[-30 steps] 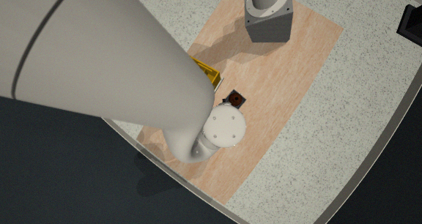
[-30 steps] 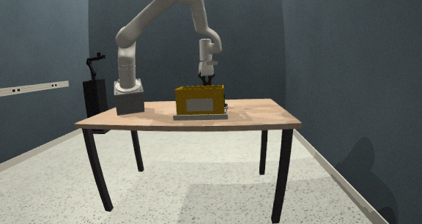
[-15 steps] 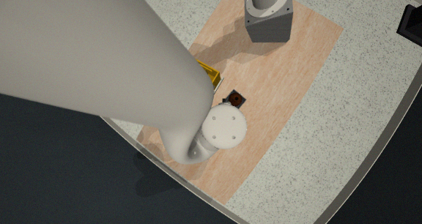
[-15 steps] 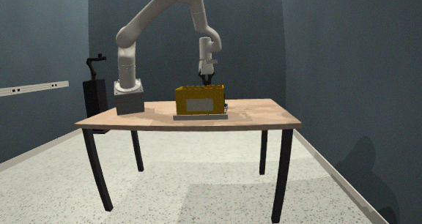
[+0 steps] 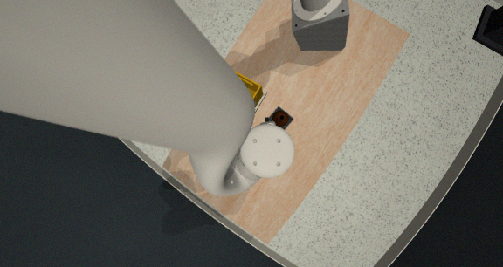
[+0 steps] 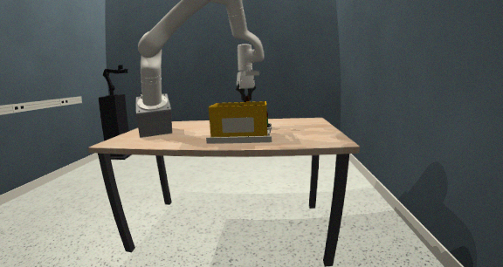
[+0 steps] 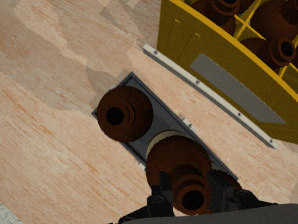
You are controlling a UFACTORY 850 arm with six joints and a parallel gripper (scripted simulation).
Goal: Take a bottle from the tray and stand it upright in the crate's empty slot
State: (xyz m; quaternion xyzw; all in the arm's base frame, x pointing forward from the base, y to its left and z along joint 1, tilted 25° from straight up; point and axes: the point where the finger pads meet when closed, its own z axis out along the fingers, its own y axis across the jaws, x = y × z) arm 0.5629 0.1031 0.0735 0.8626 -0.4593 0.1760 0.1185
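Now: hand 70 mm above the brown bottle. Also, from my hand: dark tray: 180 mm below; yellow crate: 40 mm behind, 220 mm to the right, 110 mm below.
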